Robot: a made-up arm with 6 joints.
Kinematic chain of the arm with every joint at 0, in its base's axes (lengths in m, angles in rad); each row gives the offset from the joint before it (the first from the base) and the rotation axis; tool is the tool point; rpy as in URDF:
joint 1: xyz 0 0 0.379 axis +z
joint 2: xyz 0 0 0 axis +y
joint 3: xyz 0.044 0 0.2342 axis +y
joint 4: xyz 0.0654 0 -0.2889 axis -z
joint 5: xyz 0 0 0 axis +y
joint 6: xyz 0.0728 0 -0.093 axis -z
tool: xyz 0 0 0 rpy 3.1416 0 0
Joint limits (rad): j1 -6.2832..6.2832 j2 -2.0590..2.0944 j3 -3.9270..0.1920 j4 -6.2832..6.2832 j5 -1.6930..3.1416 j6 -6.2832..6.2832
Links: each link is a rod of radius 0.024 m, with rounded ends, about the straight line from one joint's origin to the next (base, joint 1, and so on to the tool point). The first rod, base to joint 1, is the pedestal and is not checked.
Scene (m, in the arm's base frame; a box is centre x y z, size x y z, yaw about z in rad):
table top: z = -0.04
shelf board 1: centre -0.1 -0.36 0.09 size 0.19 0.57 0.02 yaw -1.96
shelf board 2: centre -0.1 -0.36 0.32 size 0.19 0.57 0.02 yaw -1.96
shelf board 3: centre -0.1 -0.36 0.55 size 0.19 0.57 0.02 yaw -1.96
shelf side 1: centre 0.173 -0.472 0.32 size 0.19 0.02 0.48 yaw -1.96
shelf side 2: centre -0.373 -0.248 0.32 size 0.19 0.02 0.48 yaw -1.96
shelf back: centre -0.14 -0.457 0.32 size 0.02 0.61 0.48 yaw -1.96
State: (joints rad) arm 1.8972 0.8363 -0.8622 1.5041 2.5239 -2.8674
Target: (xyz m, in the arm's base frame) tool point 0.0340 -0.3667 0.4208
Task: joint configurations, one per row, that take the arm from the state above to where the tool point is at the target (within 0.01 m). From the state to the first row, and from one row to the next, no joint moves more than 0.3 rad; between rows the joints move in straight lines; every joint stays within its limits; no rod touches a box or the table.
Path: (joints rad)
1: 2.1634 0.5647 -0.6915 1.4790 2.4564 -2.8608
2: 2.4296 0.2932 -0.5208 1.4540 2.3888 -2.8542
3: 2.6957 0.0216 -0.3502 1.4289 2.3213 -2.8475
4: 2.9619 -0.2499 -0.1795 1.4039 2.2538 -2.8409
5: 3.2161 -0.1431 -0.3320 1.4319 2.2881 -2.8453
6: 3.4702 -0.0362 -0.4845 1.4600 2.3223 -2.8497
7: 3.7244 0.0706 -0.6369 1.4880 2.3566 -2.8542
8: 3.9785 0.1775 -0.7894 1.5161 2.3909 -2.8586
9: 4.2327 0.2844 -0.9419 1.5441 2.4251 -2.8630
10: 4.4869 0.3912 -1.0944 1.5722 2.4594 -2.8674

